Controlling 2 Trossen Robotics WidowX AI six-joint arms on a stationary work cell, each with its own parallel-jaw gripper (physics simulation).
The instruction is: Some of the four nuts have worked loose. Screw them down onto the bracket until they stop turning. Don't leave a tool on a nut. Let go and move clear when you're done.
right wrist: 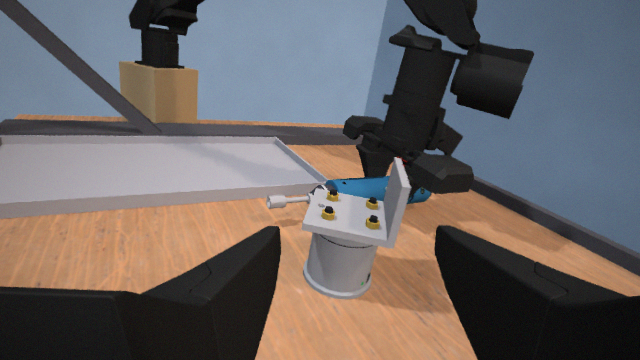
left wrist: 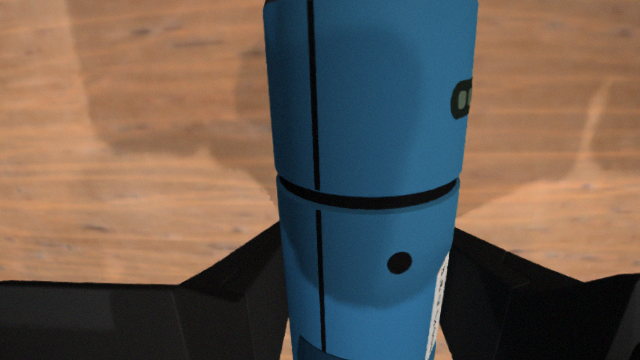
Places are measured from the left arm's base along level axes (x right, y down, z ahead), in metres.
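Pixels of known places: left gripper, between the fingertips: (left wrist: 356,230); right gripper, between the fingertips: (right wrist: 357,238); left arm's base, origin of its link: (right wrist: 159,65).
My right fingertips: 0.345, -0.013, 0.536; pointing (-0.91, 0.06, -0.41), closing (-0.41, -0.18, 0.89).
Note:
Ahead of a thing's pixels: the offset from my right fingertips to its top centre, as dx, dy, dz. "spot": to the spot under its first point.
A white L-shaped bracket (right wrist: 350,225) sits on a round grey base in the right wrist view. Four yellow nuts stand on it: back left (right wrist: 333,196), front left (right wrist: 328,213), back right (right wrist: 372,203) and front right (right wrist: 373,222). How tight they are cannot be told. My left gripper (right wrist: 381,207) is shut on a blue power screwdriver {-0.269, +0.080, -0.078} (left wrist: 370,120) (right wrist: 357,187), held roughly level behind the bracket and low over the table. Its silver socket {-0.190, +0.095, -0.132} (right wrist: 276,201) points left, apart from the nuts. My right gripper (right wrist: 357,238) is open and empty, on the near side of the bracket.
A white tray {-0.195, +0.113, -0.339} (right wrist: 150,192) with a low rim lies at the back left. A tan block {-0.345, +0.013, -0.536} (right wrist: 175,95) stands behind it with a black arm part on top. A dark rail (right wrist: 565,232) runs along the right table edge. A slanted dark bar {spot: -0.175, +0.005, -0.488} (right wrist: 80,62) crosses the upper left.

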